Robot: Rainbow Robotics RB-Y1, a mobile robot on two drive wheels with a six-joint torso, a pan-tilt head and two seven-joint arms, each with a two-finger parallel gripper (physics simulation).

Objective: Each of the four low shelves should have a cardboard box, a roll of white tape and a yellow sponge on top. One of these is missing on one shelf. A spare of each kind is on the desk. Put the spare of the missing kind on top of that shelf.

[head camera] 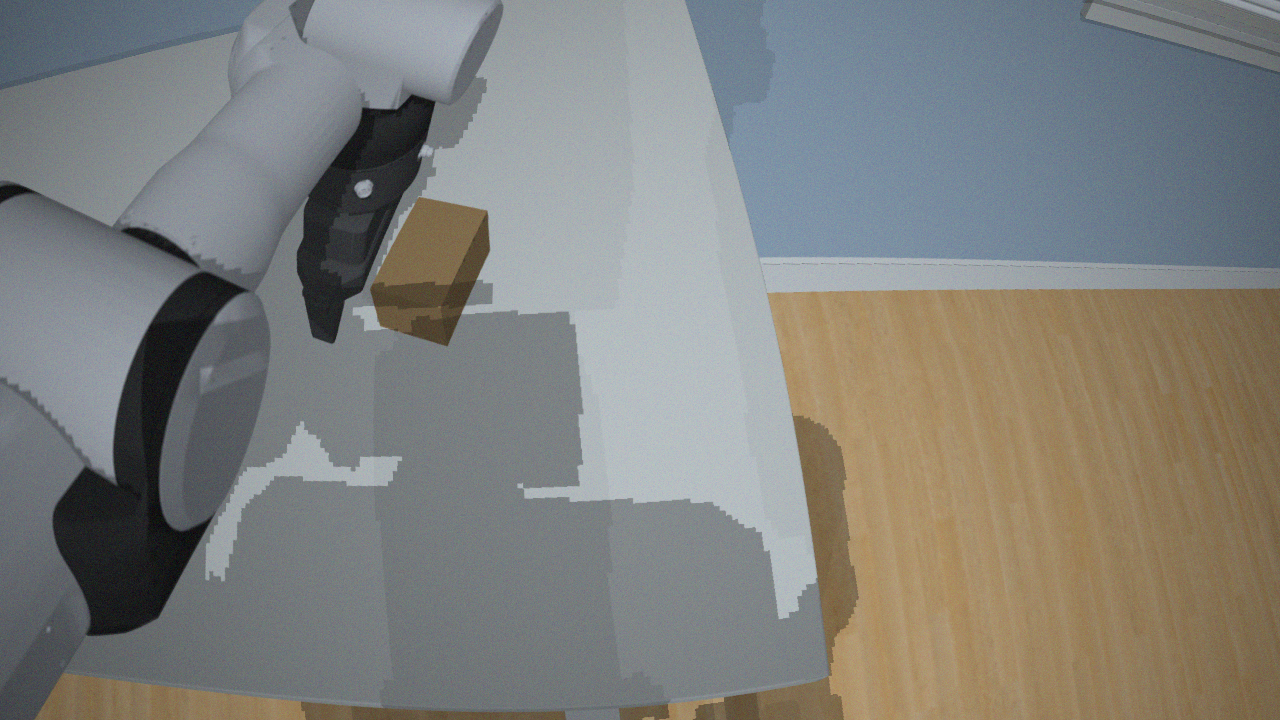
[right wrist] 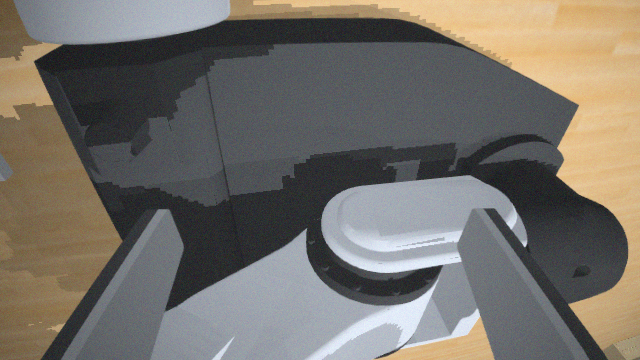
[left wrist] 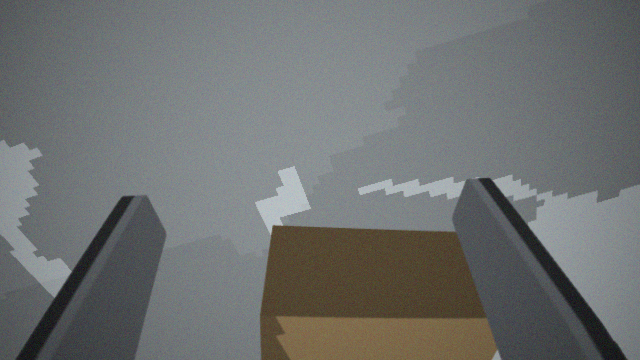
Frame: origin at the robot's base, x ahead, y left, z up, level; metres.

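Where they show: left gripper, fingertip midpoint: (head camera: pixel 346 276) (left wrist: pixel 309 207); right gripper, fingertip midpoint: (right wrist: pixel 321 228).
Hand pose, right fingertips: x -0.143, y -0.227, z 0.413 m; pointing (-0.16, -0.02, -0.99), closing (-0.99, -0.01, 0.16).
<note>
After its pixels a point has its place.
A brown cardboard box (head camera: pixel 434 246) @(z 0.771, x 0.604, y 0.075 m) (left wrist: pixel 370 272) @(z 0.749, x 0.608, y 0.109 m) lies on the light grey desk (head camera: pixel 680 402) @(z 0.721, x 0.500, y -0.097 m), at the upper left in the head view. My left gripper (head camera: pixel 332 308) @(z 0.754, x 0.594, y 0.149 m) (left wrist: pixel 309 207) @(z 0.754, x 0.594, y 0.149 m) is open and empty. In the head view it is just left of the box. In the left wrist view the box shows low between the fingers, nearer the right-hand finger, which overlaps its edge. My right gripper (right wrist: pixel 321 228) @(z 0.413, x -0.143, y -0.227 m) is open and empty; parts of the robot's own body and arm show behind its fingers. White tape, a yellow sponge and the low shelves do not show.
The desk's right edge runs down the middle of the head view, with wooden floor (head camera: pixel 1029 492) @(z 0.001, x 0.638, y -0.875 m) beyond it. A blue wall (head camera: pixel 966 152) @(z 0.400, x 1.101, y -0.686 m) with a white skirting board (head camera: pixel 984 277) @(z 0.046, x 1.095, y -0.870 m) stands behind. My left arm covers the left side. The robot's dark base (right wrist: pixel 325 100) @(z 0.170, x -0.194, y -0.166 m) shows in the right wrist view.
</note>
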